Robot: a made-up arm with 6 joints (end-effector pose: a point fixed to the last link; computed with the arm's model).
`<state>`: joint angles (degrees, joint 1 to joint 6).
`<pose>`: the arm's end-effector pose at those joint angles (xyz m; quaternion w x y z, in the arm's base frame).
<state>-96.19 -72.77 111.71 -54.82 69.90 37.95</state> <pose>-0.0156 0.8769 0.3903 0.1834 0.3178 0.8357 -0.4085</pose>
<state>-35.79 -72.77 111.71 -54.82 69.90 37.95</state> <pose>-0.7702 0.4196 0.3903 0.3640 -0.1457 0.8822 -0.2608</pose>
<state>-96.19 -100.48 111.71 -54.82 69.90 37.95</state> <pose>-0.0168 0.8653 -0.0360 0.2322 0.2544 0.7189 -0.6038</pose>
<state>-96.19 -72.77 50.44 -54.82 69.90 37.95</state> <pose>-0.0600 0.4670 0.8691 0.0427 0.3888 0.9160 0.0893</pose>
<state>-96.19 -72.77 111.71 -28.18 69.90 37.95</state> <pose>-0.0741 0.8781 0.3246 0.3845 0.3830 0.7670 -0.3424</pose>
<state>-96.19 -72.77 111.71 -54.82 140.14 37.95</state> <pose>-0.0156 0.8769 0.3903 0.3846 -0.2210 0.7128 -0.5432</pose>
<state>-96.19 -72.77 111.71 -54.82 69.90 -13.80</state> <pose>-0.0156 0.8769 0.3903 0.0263 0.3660 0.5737 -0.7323</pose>
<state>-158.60 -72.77 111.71 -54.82 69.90 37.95</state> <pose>0.7700 0.4200 0.3903 0.0548 -0.7048 -0.5502 0.4445</pose>
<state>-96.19 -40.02 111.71 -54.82 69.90 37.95</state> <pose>-0.0415 0.6376 0.8310 0.1123 0.3688 0.9108 -0.1481</pose>
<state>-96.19 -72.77 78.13 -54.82 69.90 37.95</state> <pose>-0.0330 0.7159 0.7098 0.1104 0.3697 0.9117 -0.1412</pose>
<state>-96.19 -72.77 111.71 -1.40 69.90 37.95</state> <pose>-0.0973 0.8739 0.2394 0.5659 0.4277 0.6563 -0.2573</pose>
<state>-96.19 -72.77 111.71 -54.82 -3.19 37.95</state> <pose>-0.0156 0.8769 0.3903 0.0955 -0.7532 -0.6412 0.1118</pose>
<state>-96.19 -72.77 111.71 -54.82 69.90 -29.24</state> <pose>-0.0156 0.8769 0.3903 0.0231 -0.3662 -0.4701 0.8027</pose>
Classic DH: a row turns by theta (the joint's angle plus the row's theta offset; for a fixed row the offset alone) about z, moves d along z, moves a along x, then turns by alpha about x. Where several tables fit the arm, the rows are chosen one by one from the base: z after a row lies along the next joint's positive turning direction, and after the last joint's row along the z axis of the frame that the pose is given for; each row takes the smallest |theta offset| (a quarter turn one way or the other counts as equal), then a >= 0, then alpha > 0; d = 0 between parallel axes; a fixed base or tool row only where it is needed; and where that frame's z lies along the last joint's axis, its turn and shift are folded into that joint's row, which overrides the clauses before.
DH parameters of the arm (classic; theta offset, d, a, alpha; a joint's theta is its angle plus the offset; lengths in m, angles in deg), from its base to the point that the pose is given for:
joint 1: 0 0.201 0 -90
joint 2: -90 0 0.272 180
joint 3: 0 0 0 -90
joint 4: 0 -0.6 0 90
joint 5: 0 0.191 0 -90
joint 6: 90 0 0 90
tool (fixed): -90 0 0 0

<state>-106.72 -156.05 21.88 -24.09 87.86 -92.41</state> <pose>0.0365 0.7275 0.0520 0.1585 -0.5382 0.0713 0.8247</pose>
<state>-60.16 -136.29 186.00 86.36 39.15 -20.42</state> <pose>0.1902 -0.3559 -0.2118 0.9138 -0.3114 0.2571 -0.0437</pose>
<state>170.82 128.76 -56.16 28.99 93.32 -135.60</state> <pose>0.4152 0.1021 -0.0101 0.5853 -0.3569 0.7273 0.0331</pose>
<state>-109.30 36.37 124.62 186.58 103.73 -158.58</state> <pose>0.1125 -0.2529 1.0191 0.5377 0.0134 0.2277 -0.8117</pose>
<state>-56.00 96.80 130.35 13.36 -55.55 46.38</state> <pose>0.2630 -0.7222 0.5372 0.7623 -0.3094 0.3982 -0.4058</pose>
